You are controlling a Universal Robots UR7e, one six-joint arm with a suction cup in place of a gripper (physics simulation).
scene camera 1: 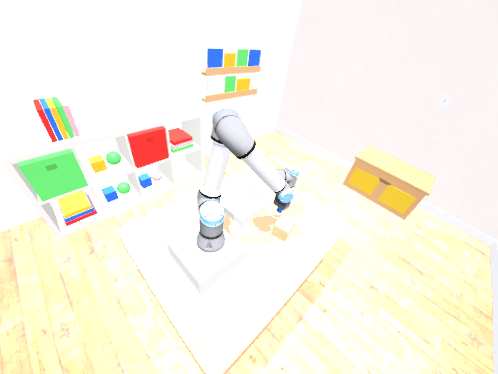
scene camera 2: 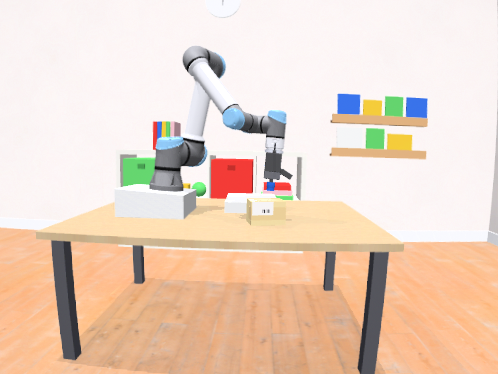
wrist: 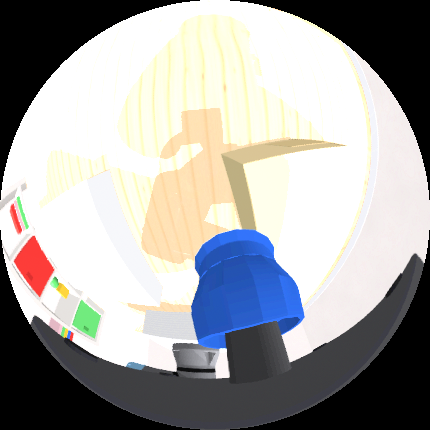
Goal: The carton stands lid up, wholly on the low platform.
My suction cup (wrist: 240,284) carries nothing. The cup hangs 11 cm from the middle of a tan carton (scene camera 2: 260,211), above it. The table carries a low white platform (scene camera 1: 241,205).
The tan carton also shows in the wrist view (wrist: 294,191). The low white platform is seen too in the wrist view (wrist: 84,231).
